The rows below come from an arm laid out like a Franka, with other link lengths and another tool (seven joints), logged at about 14 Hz.
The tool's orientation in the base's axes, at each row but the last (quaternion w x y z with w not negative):
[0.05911 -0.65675 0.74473 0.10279]
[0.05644 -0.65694 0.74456 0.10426]
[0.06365 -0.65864 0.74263 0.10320]
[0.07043 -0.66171 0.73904 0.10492]
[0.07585 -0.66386 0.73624 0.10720]
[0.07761 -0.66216 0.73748 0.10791]
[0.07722 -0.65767 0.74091 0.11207]
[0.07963 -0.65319 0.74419 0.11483]
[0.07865 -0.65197 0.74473 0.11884]
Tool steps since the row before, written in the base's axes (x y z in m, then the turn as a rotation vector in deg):
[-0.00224 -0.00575 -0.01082 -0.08 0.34 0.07]
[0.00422 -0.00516 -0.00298 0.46 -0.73 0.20]
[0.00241 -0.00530 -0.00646 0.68 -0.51 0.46]
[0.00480 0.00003 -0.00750 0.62 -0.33 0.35]
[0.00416 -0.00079 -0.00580 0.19 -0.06 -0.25]
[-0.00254 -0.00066 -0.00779 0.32 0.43 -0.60]
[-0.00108 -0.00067 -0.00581 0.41 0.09 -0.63]
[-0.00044 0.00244 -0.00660 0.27 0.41 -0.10]
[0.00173 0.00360 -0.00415 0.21 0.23 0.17]
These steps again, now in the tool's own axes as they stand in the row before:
[0.00826 0.00073 0.00929 -0.33 0.12 0.01]
[0.00510 -0.00501 0.00149 0.60 -0.52 -0.39]
[0.00630 -0.00343 0.00491 0.30 -0.70 -0.60]
[0.00124 -0.00523 0.00710 0.16 -0.63 -0.44]
[0.00179 -0.00454 0.00527 0.10 -0.21 0.22]
[0.00292 0.00202 0.00741 -0.29 -0.31 0.68]
[0.00230 0.00062 0.00545 0.03 -0.44 0.62]
[-0.00050 0.00029 0.00703 -0.40 -0.22 0.20]
[-0.00254 -0.00158 0.00492 -0.29 -0.17 -0.11]

